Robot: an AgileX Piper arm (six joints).
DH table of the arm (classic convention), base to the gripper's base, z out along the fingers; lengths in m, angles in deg. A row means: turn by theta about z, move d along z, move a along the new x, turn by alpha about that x. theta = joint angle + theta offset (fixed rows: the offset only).
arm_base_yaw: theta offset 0; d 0.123; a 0; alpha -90
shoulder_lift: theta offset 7.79; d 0; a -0.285; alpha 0
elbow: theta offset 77.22; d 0; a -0.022; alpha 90
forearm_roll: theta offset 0; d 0.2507; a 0; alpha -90
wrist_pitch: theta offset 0; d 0; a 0; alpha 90
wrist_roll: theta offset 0; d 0.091; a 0; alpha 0
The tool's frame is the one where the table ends.
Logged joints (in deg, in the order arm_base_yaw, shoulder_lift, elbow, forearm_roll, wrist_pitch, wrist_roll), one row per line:
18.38 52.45 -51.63 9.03 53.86 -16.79
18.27 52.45 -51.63 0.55 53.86 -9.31
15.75 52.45 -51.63 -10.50 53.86 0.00
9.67 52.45 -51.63 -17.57 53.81 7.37
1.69 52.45 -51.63 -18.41 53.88 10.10
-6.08 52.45 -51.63 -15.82 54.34 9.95
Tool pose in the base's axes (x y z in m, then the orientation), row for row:
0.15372 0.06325 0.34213 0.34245 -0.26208 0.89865 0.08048
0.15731 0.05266 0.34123 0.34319 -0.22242 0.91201 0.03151
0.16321 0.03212 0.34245 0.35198 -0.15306 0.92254 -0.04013
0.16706 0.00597 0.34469 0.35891 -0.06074 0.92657 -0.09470
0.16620 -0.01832 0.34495 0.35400 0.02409 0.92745 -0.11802
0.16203 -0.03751 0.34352 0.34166 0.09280 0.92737 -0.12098
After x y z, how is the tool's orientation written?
As a quaternion, w x y z.
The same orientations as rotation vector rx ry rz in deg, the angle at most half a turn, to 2 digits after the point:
-39.04 133.86 11.99
-33.12 135.80 4.69
-22.69 136.79 -5.95
-8.98 136.93 -13.99
3.57 137.38 -17.48
13.83 138.19 -18.03

